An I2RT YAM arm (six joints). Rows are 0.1 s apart.
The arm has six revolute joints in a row. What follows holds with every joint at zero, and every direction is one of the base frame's.
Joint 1 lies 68 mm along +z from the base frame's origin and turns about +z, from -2.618 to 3.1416 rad.
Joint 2 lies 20 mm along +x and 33.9 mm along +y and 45.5 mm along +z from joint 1 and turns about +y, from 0 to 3.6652 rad.
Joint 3 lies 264 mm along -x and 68.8 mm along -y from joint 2 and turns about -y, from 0 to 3.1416 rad.
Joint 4 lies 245 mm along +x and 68.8 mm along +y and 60 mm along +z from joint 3 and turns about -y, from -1.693 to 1.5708 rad.
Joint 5 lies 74 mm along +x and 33.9 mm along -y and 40.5 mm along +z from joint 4 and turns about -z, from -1.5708 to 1.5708 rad.
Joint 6 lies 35.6 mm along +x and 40.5 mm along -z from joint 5 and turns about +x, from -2.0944 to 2.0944 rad.
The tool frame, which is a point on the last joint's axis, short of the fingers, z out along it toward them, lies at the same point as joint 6; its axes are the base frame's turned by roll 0, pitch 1.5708 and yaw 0 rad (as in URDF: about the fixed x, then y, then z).
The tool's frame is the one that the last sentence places.
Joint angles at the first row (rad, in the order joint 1, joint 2, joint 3, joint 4, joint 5, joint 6):
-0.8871 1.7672 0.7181 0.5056 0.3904 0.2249
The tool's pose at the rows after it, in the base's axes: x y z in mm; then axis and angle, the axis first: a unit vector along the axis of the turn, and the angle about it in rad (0 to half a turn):
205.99, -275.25, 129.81, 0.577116, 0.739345, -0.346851, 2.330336
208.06, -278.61, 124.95, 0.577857, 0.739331, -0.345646, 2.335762
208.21, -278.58, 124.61, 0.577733, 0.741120, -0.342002, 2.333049
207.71, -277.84, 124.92, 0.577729, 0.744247, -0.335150, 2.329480
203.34, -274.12, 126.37, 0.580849, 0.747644, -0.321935, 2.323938
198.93, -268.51, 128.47, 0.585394, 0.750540, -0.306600, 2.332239
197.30, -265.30, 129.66, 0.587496, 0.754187, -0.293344, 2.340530
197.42, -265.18, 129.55, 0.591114, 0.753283, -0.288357, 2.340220
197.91, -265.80, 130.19, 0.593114, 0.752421, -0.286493, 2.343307
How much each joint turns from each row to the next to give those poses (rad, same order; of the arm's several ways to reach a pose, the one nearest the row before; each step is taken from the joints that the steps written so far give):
-0.0016 0.0351 0.0237 0.0016 0.0027 -0.0092
-0.0015 0.0275 0.0126 0.0087 -0.0004 0.0016
-0.0003 0.0007 0.0000 -0.0003 -0.0080 0.0019
-0.0012 -0.0050 -0.0027 -0.0058 -0.0145 0.0038
-0.0057 -0.0244 -0.0199 -0.0121 -0.0267 0.0118
-0.0019 -0.0332 -0.0190 -0.0371 -0.0202 0.0179
0.0004 -0.0183 -0.0057 -0.0328 -0.0175 0.0126
0.0000 -0.0004 0.0015 -0.0069 -0.0050 0.0107
0.0000 0.0001 0.0061 -0.0110 0.0000 0.0053

